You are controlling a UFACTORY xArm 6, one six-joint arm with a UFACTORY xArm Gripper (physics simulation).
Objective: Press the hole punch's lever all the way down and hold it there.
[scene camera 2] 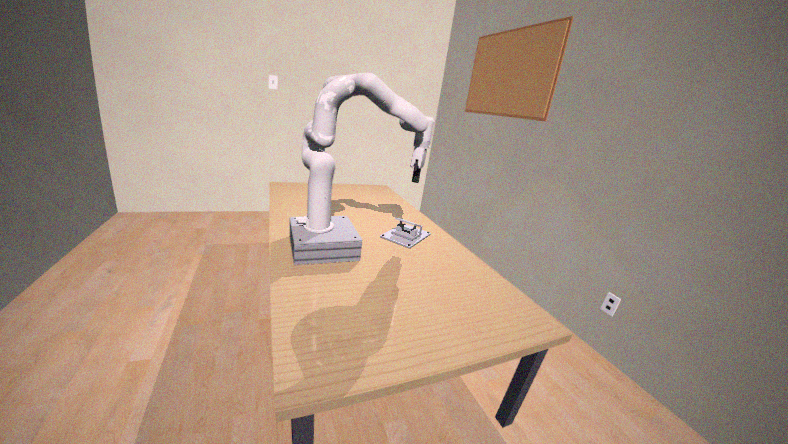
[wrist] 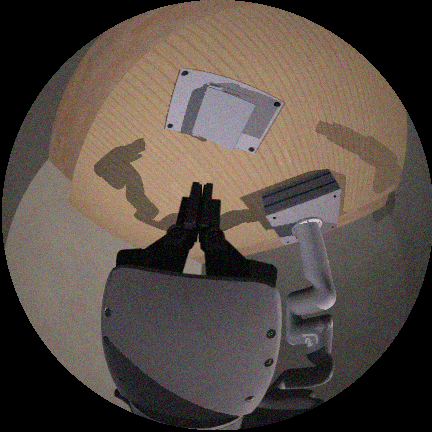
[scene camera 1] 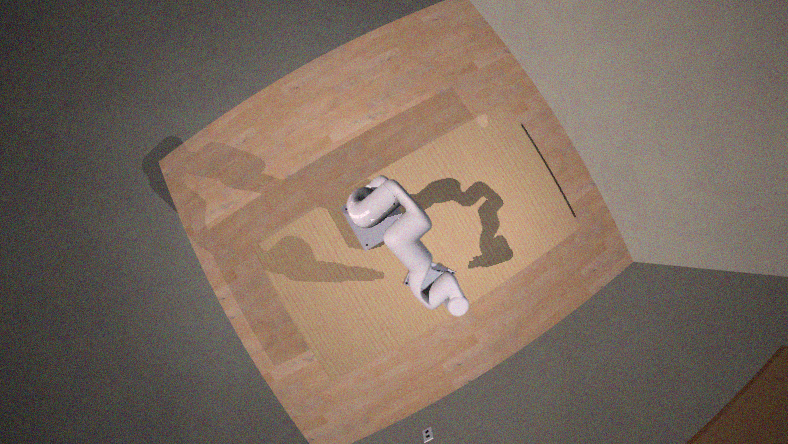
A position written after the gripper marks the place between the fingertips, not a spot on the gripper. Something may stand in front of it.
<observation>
In view: the gripper (wrist: pixel 202 194), a hole punch lever (wrist: pixel 221 118) and a light grey base plate (wrist: pixel 190 84).
</observation>
